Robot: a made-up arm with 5 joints. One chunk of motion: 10 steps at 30 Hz.
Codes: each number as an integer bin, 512 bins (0 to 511) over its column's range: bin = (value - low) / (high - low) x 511, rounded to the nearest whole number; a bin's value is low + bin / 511 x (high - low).
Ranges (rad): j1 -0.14..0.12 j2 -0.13..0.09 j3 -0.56..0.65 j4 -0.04..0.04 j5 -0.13..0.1
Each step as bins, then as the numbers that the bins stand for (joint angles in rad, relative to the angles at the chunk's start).
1 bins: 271 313 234 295 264
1 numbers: -0.0021 0.0048 -0.0059 0.0062 -0.0112
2 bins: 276 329 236 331 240
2 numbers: 0.0004 0.0116 -0.0012 0.0118 -0.0220
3 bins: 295 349 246 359 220
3 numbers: 0.0101 0.0203 0.0225 0.0162 -0.0310
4 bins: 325 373 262 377 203
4 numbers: 0.0254 0.0306 0.0604 0.0190 -0.0386
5 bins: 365 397 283 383 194
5 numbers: 0.0457 0.0409 0.1101 0.0200 -0.0427
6 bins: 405 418 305 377 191
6 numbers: 0.0661 0.0500 0.1622 0.0190 -0.0440
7 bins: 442 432 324 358 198
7 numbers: 0.0849 0.0560 0.2072 0.0160 -0.0409
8 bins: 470 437 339 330 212
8 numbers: 0.0991 0.0581 0.2427 0.0117 -0.0346
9 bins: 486 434 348 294 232
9 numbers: 0.1073 0.0568 0.2640 0.0060 -0.0256
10 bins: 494 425 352 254 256
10 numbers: 0.1114 0.0530 0.2735 -0.0002 -0.0148
